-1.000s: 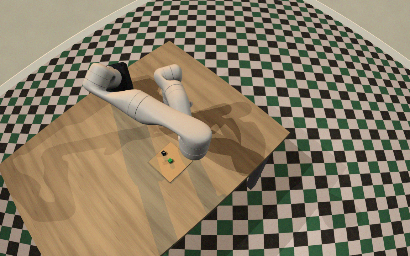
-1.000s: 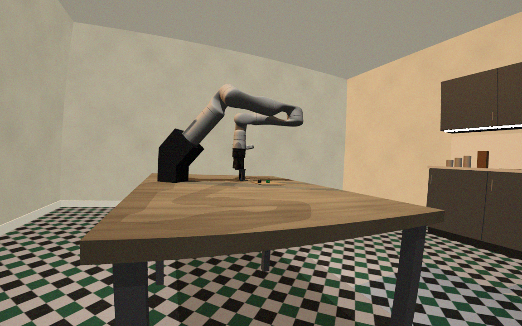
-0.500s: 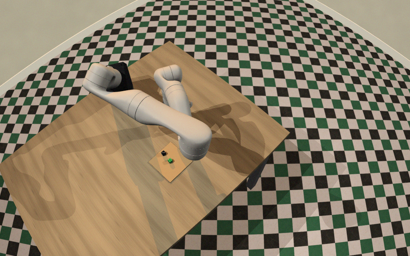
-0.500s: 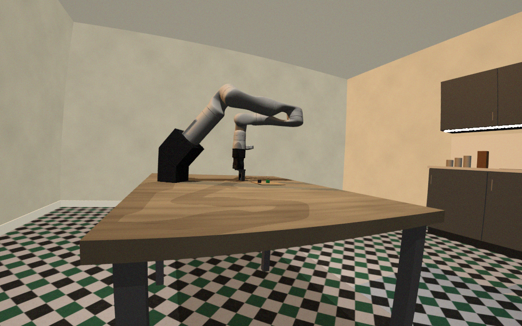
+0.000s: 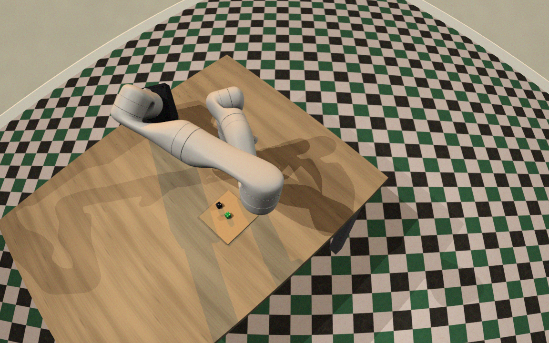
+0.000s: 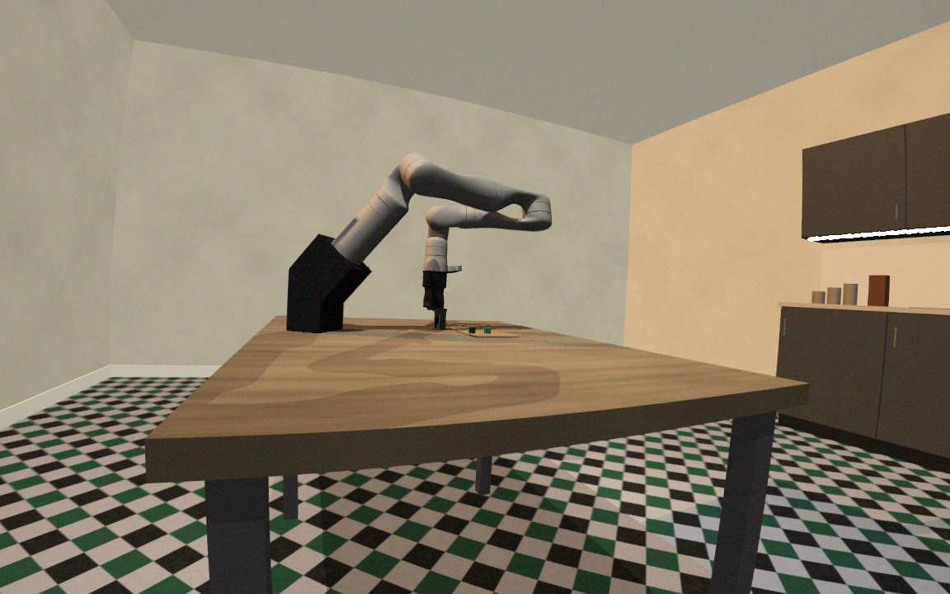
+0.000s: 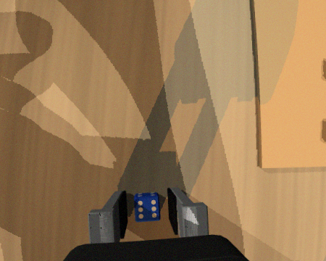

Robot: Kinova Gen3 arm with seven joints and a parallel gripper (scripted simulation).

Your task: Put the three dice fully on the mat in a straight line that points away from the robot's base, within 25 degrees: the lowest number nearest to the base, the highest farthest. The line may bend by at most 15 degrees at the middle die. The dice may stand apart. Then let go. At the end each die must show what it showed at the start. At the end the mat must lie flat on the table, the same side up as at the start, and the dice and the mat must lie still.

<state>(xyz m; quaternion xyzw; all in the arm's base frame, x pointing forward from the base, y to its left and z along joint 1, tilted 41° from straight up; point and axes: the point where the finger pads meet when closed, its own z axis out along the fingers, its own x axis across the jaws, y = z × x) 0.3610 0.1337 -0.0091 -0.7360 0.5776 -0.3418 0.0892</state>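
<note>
The blue die is 1 cm below my hand. Also, from my hand: green die: 10 cm ahead, 14 cm to the right, 1 cm below; black die: 6 cm ahead, 14 cm to the right, 1 cm below; orange mat: 10 cm ahead, 14 cm to the right, 2 cm below.
</note>
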